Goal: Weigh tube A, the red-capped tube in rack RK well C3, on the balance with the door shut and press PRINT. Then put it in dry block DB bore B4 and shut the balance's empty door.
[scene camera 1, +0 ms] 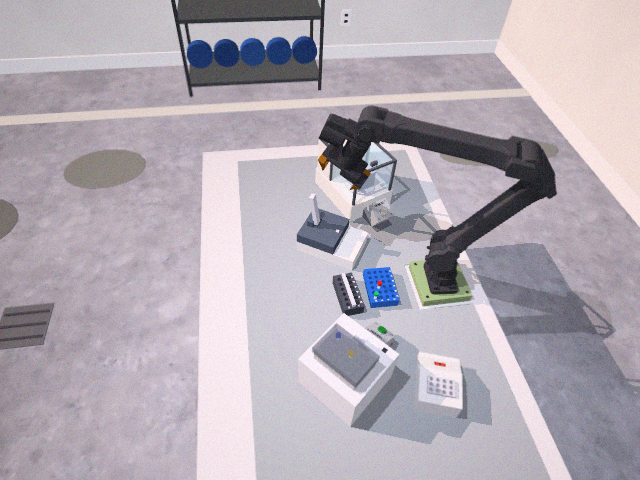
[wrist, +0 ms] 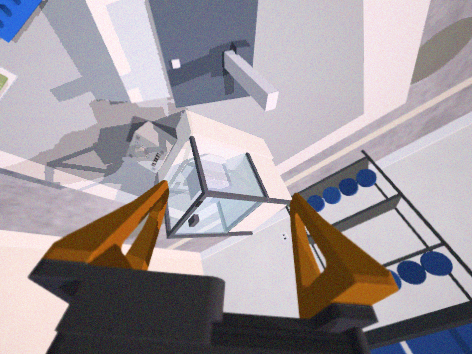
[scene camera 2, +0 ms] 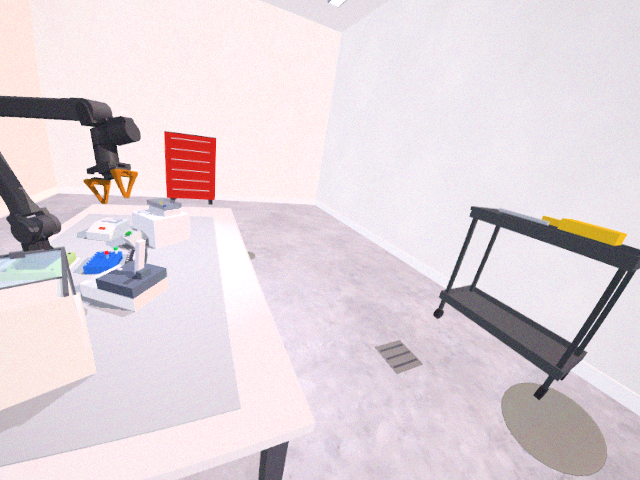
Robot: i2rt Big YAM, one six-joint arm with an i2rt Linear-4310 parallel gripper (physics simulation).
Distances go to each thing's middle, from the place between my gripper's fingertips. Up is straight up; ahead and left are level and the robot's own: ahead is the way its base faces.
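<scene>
Balance door point(wrist: 215, 215): 120 mm behind my hand, 230 mm to the right of it, 90 mm below it. Balance point(scene camera 2: 52, 345): 260 mm to the right of my hand, 190 mm below, 100 mm behind. White box with grey lid point(scene camera 1: 347, 366): well to the left of my hand, a fair way below.
</scene>
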